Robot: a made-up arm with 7 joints. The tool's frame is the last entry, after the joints.
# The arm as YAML. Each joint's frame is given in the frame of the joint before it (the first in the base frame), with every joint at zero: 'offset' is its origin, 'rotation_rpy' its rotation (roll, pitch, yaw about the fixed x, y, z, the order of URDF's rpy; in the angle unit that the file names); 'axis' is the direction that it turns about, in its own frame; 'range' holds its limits. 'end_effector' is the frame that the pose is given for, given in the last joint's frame.
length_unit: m
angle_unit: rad
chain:
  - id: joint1
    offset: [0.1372, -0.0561, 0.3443]
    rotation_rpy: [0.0, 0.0, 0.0]
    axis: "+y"
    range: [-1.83, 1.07]
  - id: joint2
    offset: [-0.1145, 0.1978, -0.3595]
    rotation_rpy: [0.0, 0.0, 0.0]
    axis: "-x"
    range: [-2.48, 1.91]
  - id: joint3
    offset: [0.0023, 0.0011, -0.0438]
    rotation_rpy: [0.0, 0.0, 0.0]
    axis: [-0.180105, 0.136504, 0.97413]
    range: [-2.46, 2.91]
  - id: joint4
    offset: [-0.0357, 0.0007, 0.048]
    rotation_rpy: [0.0, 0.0, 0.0]
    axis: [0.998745, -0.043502, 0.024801]
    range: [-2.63, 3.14]
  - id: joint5
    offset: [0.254, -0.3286, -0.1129]
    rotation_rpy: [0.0, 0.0, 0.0]
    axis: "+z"
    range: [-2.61, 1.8]
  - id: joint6
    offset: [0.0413, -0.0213, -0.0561]
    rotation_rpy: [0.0, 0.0, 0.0]
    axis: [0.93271, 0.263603, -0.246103]
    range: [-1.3, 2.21]
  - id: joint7
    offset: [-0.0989, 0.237, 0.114]
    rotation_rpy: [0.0, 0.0, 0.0]
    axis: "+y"
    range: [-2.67, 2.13]
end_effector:
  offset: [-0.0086, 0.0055, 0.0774]
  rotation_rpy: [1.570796, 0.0, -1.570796]
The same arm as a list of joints. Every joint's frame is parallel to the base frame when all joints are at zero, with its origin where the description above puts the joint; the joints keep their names.
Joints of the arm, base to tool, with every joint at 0 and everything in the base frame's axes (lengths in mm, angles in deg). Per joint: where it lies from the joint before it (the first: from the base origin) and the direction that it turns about. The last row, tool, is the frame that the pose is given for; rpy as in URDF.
joint1: origin 137.2 -56.1 344.3 axis +y
joint2: origin -114.5 197.8 -359.5 axis -x
joint3: origin 2.3 1.1 -43.8 axis -0.180105 0.136504 0.97413
joint4: origin -35.7 0.7 48 axis 0.998745 -0.043502 0.024801
joint5: origin 254 -328.6 -112.9 axis +z
joint6: origin 41.3 -21.3 -56.1 axis 0.93271 0.263603 -0.246103
joint7: origin -98.9 237 114 axis +y
tool: origin -8.6 5.5 77.4 rpy 90 0 -90
Joint limits (deg, base to tool): -104.85..61.31 -142.09..109.43 -140.95..166.73 -150.69..179.91 -149.54..103.13 -74.48..126.62 -152.98..122.04

